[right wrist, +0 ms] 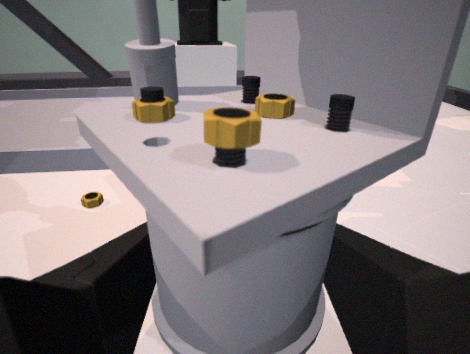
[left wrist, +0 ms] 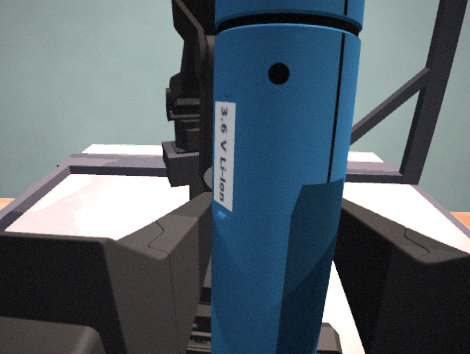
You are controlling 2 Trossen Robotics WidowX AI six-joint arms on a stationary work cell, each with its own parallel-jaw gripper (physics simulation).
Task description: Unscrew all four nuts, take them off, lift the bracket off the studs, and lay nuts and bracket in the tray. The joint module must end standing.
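Frame: origin at the left arm's base, x left, y back, z up, level; metres.
Seen in the pictures: left gripper, between the fingertips: [left wrist: 270, 205]; left arm's base, origin of its link: [right wrist: 199, 44]; right arm's base, origin of its link: [left wrist: 189, 147].
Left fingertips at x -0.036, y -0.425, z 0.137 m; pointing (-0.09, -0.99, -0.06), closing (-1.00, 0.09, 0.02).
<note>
Pixels of each thing's top centre, then the offset from my left fingertips to it. "spot": a spot on its surface instead.
- upright grey joint module, centre of its top: [right wrist: 244, 91] dx +0.027, dy +0.014, dz -0.128 m
- grey L-shaped bracket, a spot on its surface: [right wrist: 280, 175] spot: dx +0.028, dy -0.018, dz -0.136 m
- yellow nut, centre of its top: [right wrist: 231, 111] dx +0.021, dy -0.010, dz -0.126 m
- front stud, centre of its top: [right wrist: 230, 119] dx +0.020, dy -0.010, dz -0.128 m
- left stud, centre of its top: [right wrist: 151, 88] dx +0.004, dy +0.021, dz -0.128 m
- back stud, centre of its top: [right wrist: 251, 77] dx +0.035, dy +0.038, dz -0.128 m
- right stud, centre of its top: [right wrist: 342, 96] dx +0.051, dy +0.007, dz -0.128 m
- third nut, centre of its top: [right wrist: 275, 96] dx +0.038, dy +0.021, dz -0.130 m
- fourth nut, centre of its top: [right wrist: 91, 195] dx -0.043, dy +0.086, dz -0.196 m
- grey socket-like cylinder, a spot on its surface: [right wrist: 152, 70] spot: dx +0.003, dy +0.028, dz -0.124 m
- white block, centre of its top: [right wrist: 199, 44] dx +0.036, dy +0.425, dz -0.137 m
My left gripper [left wrist: 270, 205] is shut on a blue powered screwdriver held upright, labelled 3.6 V Li-Ion. My right gripper [right wrist: 237, 229] is shut on the upright grey joint module [right wrist: 240, 285], below the bracket. The grey L-shaped bracket [right wrist: 280, 175] lies over the module, its wall at the back right. A yellow nut [right wrist: 232, 131] sits high on the front stud [right wrist: 230, 157]. Another nut [right wrist: 153, 110] sits low around the left stud [right wrist: 152, 93]. The back stud [right wrist: 251, 90] and right stud [right wrist: 341, 113] are bare. A third nut [right wrist: 274, 106] lies on the bracket. A fourth nut [right wrist: 92, 200] lies on the table.
A grey socket-like cylinder [right wrist: 152, 70] on a thin rod stands behind the left nut in the right wrist view. Behind it is a white block [right wrist: 207, 65] with a black part above. A dark arm [left wrist: 187, 120] stands behind the screwdriver. Dark frame posts [left wrist: 425, 115] rise behind the table.
</note>
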